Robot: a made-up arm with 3 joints. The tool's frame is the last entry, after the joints.
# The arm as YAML. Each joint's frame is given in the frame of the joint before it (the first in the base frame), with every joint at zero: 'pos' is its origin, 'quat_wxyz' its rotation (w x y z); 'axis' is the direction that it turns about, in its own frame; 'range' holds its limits. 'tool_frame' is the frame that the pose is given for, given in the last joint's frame.
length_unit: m
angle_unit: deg
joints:
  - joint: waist
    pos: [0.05, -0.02, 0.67]
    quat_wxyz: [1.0, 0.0, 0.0, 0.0]
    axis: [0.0, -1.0, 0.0]
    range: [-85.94, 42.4]
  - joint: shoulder
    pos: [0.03, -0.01, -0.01]
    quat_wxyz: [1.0, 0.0, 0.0, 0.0]
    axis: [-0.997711, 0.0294, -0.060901]
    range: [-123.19, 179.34]
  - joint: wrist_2
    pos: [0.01, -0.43, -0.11]
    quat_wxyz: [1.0, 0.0, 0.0, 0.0]
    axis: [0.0, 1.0, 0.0]
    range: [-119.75, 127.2]
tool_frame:
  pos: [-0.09, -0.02, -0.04]
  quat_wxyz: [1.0, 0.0, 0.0, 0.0]
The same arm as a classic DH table. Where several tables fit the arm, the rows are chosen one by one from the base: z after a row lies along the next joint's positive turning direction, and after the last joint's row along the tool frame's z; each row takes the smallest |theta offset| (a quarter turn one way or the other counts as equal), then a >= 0, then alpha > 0; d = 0 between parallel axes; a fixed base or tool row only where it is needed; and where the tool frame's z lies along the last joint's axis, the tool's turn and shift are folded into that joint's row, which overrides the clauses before.
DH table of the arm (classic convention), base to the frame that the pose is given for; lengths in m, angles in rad. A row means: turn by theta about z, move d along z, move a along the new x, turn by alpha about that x. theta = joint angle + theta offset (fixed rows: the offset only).
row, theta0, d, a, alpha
base (fixed), 0, 0.67, 0.05, 1.5708
waist, -1.5098, 0.0291, 0.0118, 1.6002
shoulder, 0, -0.0326, 0.1104, 1.5414
wrist_2, -1.5098, -0.4499, -0.09, 1.5708
tool (fixed), 0, -0.04, 0, 0
Joint limits (rad, base to tool): -1.4999..0.74 -2.1501..3.1301 -2.09..2.2201

